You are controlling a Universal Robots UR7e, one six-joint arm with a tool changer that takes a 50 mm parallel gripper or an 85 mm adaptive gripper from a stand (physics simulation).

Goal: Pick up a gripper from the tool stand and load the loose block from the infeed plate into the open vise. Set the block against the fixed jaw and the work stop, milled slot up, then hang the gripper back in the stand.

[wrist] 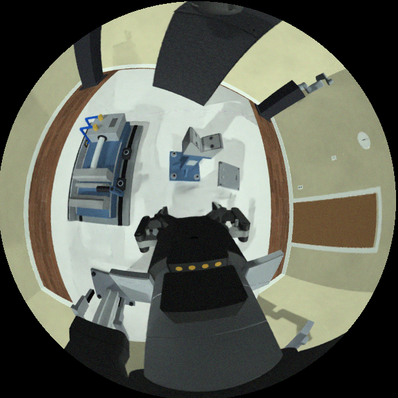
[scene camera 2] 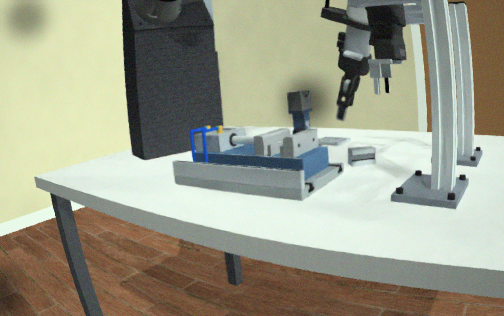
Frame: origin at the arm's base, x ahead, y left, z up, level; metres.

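Seen in the pictures: arm's base, origin of the base link: (scene camera 2: 157, 8).
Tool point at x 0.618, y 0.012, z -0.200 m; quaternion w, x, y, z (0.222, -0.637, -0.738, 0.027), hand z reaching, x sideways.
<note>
Pixels of each thing's middle, then the offset from my tool point to it.
- loose block, body centre: (scene camera 2: 362, 155) dy -0.013, dx -0.005, dz -0.252 m
- vise, body centre: (scene camera 2: 257, 155) dy -0.184, dx -0.173, dz -0.221 m
- flat grey plate, body centre: (scene camera 2: 331, 141) dy +0.222, dx -0.179, dz -0.267 m
The 85 mm adaptive gripper (scene camera 2: 341, 112) (wrist: 190, 210) is on the arm, fingers spread wide with nothing between them, high above the table. The loose block (scene camera 2: 361, 156) is grey with a dark slot on its side face and rests low to the right of the vise; it does not show in the wrist view. The vise (scene camera 2: 252, 161) (wrist: 107, 162) is open, with no block between its moving jaw (scene camera 2: 270, 141) (wrist: 93, 174) and fixed jaw (scene camera 2: 302, 142) (wrist: 89, 202). The work stop (wrist: 111, 190) is a dark rod on a blue arm.
The 50 mm gripper (scene camera 2: 382, 85) hangs by the tool stand (scene camera 2: 442, 110) (wrist: 106, 307). A blue pedestal (scene camera 2: 301, 121) (wrist: 177, 172) with a grey angled head stands beyond the vise. A flat grey plate (scene camera 2: 334, 141) (wrist: 228, 175) lies beside it. A dark column (scene camera 2: 175, 90) (wrist: 200, 55) stands at the back.
</note>
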